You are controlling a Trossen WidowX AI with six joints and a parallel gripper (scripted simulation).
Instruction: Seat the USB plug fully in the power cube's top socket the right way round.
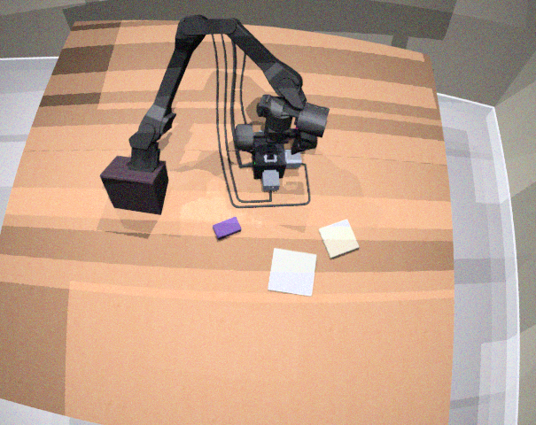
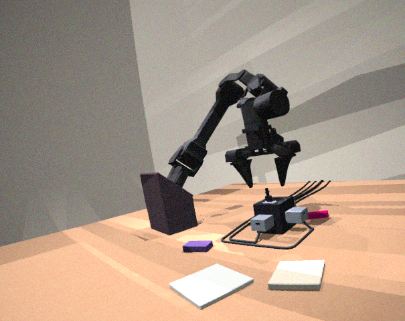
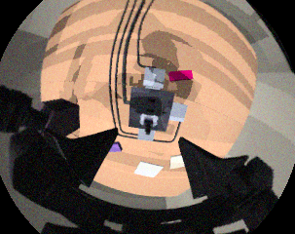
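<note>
Right now my gripper tip is 20 mm above the grey USB plug. Round my gripper tip: purple block 170 mm to the right, 110 mm below, 90 mm behind; then USB socket 50 mm below, 10 mm to the left; then pink block 130 mm to the left, 110 mm below, 50 mm ahead.
</note>
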